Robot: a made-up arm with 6 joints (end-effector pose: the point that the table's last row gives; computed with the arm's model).
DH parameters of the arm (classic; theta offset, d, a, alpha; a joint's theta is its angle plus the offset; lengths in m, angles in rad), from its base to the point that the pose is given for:
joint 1: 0 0.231 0 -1.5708
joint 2: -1.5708 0 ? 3.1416
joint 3: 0 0 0 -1.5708
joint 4: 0 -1.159 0 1.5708
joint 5: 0 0.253 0 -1.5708
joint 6: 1.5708 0 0 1.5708
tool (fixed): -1.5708 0 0 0
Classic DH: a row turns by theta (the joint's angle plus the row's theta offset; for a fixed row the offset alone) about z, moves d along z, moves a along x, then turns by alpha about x.
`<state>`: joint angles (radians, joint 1 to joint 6).
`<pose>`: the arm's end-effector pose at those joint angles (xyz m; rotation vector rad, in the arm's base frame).
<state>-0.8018 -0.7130 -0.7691 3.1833 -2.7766 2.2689</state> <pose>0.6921 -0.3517 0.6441 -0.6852 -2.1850 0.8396</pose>
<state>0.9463 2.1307 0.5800 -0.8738 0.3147 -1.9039</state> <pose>0.3520 0.2106 -1.2748 1.5908 0.8902 -1.1072</pose>
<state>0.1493 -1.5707 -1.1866 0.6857 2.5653 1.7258</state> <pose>0.3935 -0.1388 0.8139 0.3312 2.6251 1.6168</pose>
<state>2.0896 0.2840 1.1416 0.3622 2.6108 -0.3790</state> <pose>-0.2267 0.8741 1.7863 -1.8962 1.5314 -0.1115</pose>
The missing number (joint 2, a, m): 0.646
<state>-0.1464 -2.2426 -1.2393 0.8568 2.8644 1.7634</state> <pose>-0.0676 -0.1575 0.9090 -0.0823 2.0034 1.0344</pose>
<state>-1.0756 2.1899 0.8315 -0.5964 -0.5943 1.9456</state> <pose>0.1159 -0.6551 -1.3068 0.0580 1.3271 0.5218</pose>
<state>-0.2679 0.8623 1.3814 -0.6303 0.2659 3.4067</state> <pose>1.4607 -0.6129 1.0969 -2.6086 0.3786 -1.1209</pose>
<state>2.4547 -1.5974 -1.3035 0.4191 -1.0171 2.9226</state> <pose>-0.1888 0.4537 0.6481 1.2189 2.1372 -0.1331</pose>
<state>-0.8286 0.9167 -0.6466 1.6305 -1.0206 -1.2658</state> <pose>0.5342 -0.5601 -0.5330 -0.3876 1.9374 -1.1030</pose>
